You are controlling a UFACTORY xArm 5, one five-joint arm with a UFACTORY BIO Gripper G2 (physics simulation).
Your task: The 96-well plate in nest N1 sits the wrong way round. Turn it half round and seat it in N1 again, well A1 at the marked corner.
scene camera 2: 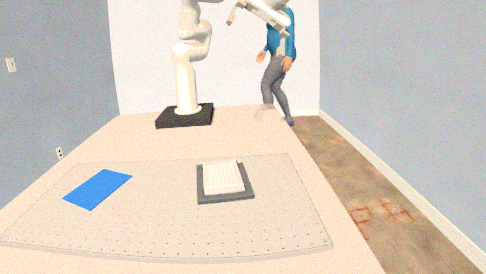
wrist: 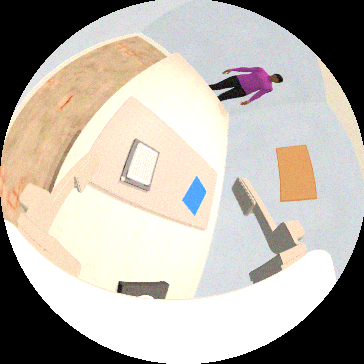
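Scene:
I look at a dark grey nest N1 [scene camera 2: 234, 196], which is 0.51 m from the lens. As for the white 96-well plate [scene camera 2: 220, 177], it is 0.55 m from the lens.

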